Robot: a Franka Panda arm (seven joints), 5 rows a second.
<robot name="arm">
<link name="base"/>
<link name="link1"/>
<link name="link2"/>
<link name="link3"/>
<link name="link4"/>
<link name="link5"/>
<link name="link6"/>
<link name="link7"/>
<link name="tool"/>
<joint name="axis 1" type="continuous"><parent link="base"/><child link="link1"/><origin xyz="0 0 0.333" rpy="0 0 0"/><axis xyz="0 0 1"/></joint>
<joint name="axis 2" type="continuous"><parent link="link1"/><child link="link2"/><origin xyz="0 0 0" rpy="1.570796 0 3.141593"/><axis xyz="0 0 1"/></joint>
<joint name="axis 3" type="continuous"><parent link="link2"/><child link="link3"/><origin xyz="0 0.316 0" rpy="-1.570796 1.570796 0"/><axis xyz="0 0 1"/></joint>
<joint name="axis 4" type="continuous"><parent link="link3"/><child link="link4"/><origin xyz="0 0.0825 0" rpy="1.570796 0 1.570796"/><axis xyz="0 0 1"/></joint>
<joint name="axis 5" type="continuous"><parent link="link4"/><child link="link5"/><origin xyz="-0.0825 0.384 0" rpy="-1.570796 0 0"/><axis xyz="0 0 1"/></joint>
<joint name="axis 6" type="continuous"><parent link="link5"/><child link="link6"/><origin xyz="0 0 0" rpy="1.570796 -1.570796 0"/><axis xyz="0 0 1"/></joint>
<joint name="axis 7" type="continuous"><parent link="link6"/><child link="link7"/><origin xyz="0 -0.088 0" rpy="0 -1.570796 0"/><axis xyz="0 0 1"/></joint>
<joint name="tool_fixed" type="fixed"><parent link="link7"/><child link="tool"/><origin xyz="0 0 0.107" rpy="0 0 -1.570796"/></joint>
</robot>
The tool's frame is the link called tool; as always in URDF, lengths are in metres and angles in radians. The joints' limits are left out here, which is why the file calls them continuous.
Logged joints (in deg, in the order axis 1, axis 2, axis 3, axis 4, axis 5, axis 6, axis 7), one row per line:
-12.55 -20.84 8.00 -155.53 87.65 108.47 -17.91
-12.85 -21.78 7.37 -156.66 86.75 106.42 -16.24
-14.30 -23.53 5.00 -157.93 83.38 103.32 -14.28
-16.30 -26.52 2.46 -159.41 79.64 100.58 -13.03
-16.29 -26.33 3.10 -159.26 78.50 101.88 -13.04
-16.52 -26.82 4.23 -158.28 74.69 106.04 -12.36
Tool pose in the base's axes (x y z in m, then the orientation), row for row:
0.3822 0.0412 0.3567 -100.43 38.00 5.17
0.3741 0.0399 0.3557 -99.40 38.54 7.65
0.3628 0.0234 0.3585 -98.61 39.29 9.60
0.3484 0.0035 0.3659 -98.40 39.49 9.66
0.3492 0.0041 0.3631 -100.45 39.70 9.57
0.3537 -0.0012 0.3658 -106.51 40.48 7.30
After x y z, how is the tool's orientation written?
As a rotation vector, in degrees.
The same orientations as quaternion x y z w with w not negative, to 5 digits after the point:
-0.75340 0.28507 0.03878 0.59129
-0.74701 0.28964 0.05749 0.59564
-0.74172 0.29553 0.07221 0.59775
-0.74038 0.29713 0.07268 0.59855
-0.75151 0.29701 0.07160 0.58472
-0.78314 0.29764 0.05367 0.54335

